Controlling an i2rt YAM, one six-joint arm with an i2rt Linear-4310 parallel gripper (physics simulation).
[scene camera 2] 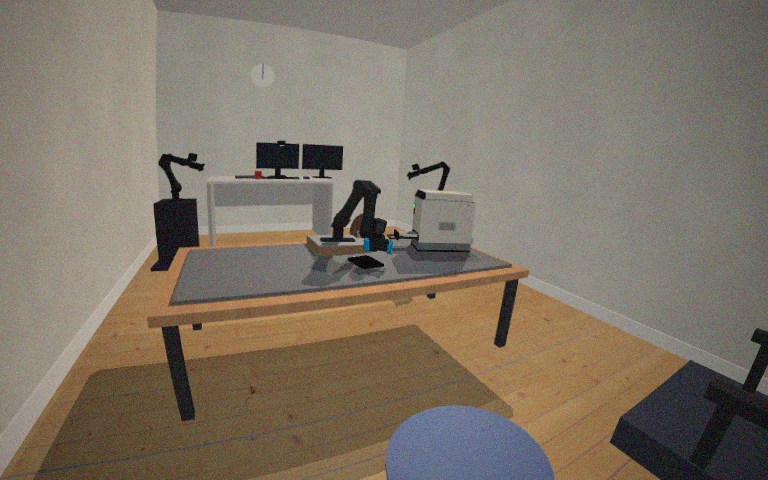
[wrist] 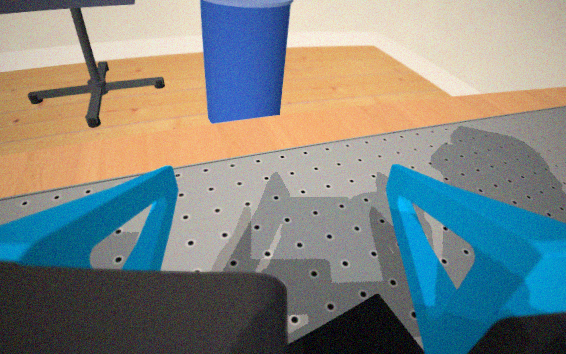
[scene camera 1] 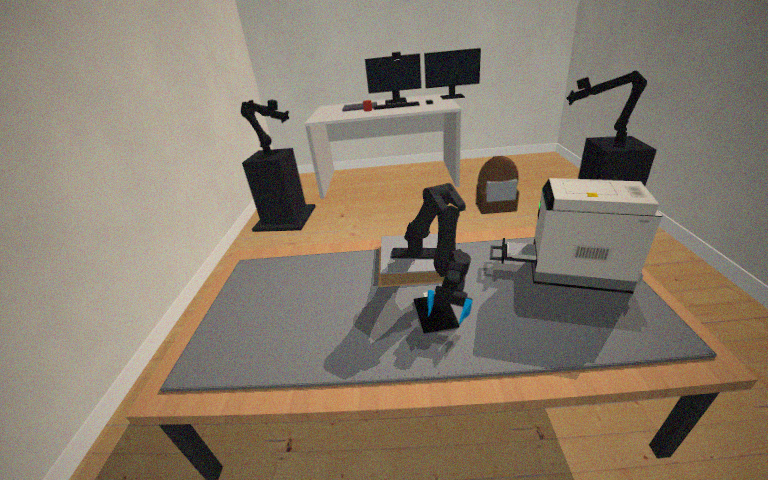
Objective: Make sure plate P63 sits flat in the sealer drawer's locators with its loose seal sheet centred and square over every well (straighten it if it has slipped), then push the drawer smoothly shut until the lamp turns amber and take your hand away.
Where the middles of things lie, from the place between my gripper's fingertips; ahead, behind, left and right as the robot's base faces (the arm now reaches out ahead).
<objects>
The flat black slab (scene camera 1: pixel 439 318) lies 120 mm behind my hand, 20 mm to the right of it and 90 mm below it.
</objects>
